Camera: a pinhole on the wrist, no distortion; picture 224 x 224 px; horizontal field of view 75.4 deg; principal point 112.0 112.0 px. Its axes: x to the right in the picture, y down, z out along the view. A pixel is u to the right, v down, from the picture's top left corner.
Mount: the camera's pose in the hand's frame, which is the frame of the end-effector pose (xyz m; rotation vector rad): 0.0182 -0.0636 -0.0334 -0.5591 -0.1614 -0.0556
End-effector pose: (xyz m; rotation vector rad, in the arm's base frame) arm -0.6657 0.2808 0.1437 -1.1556 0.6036 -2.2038
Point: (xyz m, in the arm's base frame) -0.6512 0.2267 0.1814
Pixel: 176 165
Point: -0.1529 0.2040 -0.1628
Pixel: 26 159
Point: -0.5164 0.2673 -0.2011
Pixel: outside the picture
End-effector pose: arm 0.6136 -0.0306 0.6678 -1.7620 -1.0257 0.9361
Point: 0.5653 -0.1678 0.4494
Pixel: 54 210
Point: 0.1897 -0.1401 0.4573
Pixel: 65 82
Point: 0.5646 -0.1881 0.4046
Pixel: 56 215
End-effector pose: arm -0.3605 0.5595 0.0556 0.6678 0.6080 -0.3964
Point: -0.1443 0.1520 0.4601
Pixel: 126 40
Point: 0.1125 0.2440 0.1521
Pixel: outside the picture
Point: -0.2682 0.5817 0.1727
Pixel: 108 171
